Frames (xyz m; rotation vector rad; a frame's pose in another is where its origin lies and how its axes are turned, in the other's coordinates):
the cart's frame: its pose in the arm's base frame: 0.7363 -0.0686 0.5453 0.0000 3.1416 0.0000
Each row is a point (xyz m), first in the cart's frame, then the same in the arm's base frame.
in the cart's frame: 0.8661 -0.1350 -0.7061
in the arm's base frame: -0.1298 -0.2036 1.2514
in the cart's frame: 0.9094 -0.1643 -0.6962
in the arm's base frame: -0.1731 -0.2329 1.2415
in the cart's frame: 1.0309 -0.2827 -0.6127
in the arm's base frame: -0.2946 -0.3513 1.1580
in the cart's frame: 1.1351 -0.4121 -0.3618
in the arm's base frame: -0.3988 -0.4807 0.9071
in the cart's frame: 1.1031 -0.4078 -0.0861
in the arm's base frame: -0.3668 -0.4764 0.6314
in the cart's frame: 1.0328 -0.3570 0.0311
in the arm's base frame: -0.2965 -0.4256 0.5142
